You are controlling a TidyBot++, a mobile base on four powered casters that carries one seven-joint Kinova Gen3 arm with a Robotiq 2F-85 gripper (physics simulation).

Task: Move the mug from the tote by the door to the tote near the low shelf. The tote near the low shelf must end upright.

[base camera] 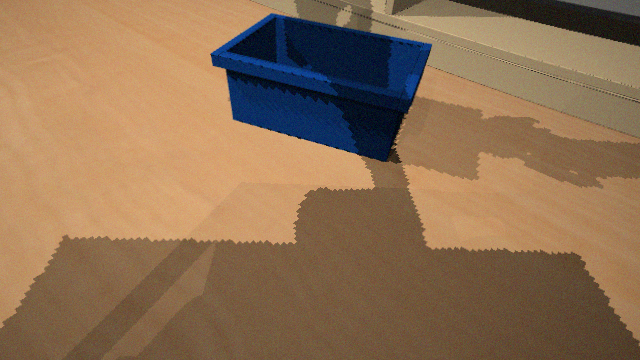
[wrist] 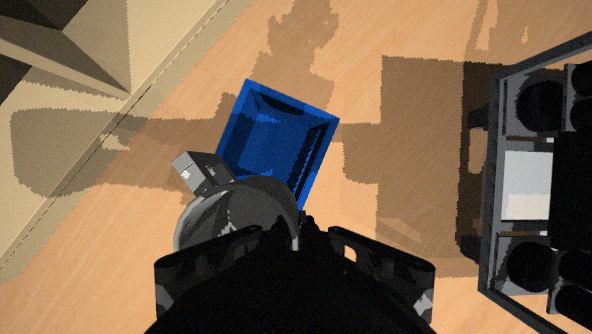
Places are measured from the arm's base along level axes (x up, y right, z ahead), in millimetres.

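Pixels of known places: gripper, fingertip midpoint: [wrist: 295,219].
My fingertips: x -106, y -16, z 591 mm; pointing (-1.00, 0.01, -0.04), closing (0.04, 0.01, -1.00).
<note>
For each thing: its middle in the pictures, then the offset to it from my fingertips. Level surfaces: height alone.
- grey mug, body centre: [wrist: 241,213] dx +15, dy +10, dz +48 mm
- blue tote, body centre: [base camera: 325,83] [wrist: 268,168] dx -230, dy +41, dz +57 mm
- low shelf, its level: dx -211 mm
- wooden floor, its level: dx -290 mm
A grey mug [wrist: 232,212] is held by its rim in my gripper [wrist: 295,219], which is shut on it. Its handle points up and left in the wrist view. A blue tote [base camera: 295,107] [wrist: 280,145] stands upright on the floor near the low shelf [base camera: 480,32] [wrist: 100,30]. In the wrist view the mug covers the tote's lower left corner; the rest of the tote's opening shows above and to the right of the mug. No mug shows in the visible part of the tote's inside. The mug and gripper do not show in the base camera view, apart from shadows.
The shelf's low front edge runs diagonally behind the tote in the base camera view and at the upper left in the wrist view. My mobile base [wrist: 492,150] is at the right of the wrist view. Shadows of the base and arm fall across the wooden floor [base camera: 125,165].
</note>
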